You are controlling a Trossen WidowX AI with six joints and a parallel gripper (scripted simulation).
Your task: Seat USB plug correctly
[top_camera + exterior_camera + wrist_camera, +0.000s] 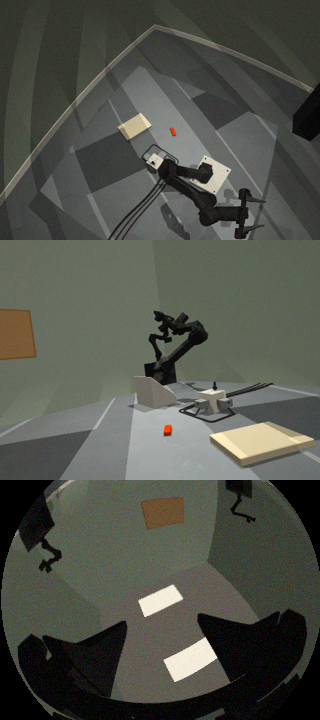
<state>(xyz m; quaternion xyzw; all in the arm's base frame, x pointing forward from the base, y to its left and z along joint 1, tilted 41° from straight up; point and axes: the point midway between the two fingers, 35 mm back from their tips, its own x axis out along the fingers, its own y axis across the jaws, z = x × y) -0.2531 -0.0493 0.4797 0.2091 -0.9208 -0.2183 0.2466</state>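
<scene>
The dark USB plug is 530 mm ahead of my gripper tip, 180 mm to the right of it and 460 mm below it. From my gripper tip the other things lie so: flat beige slab (770 mm ahead, 390 mm to the right, 540 mm below).
</scene>
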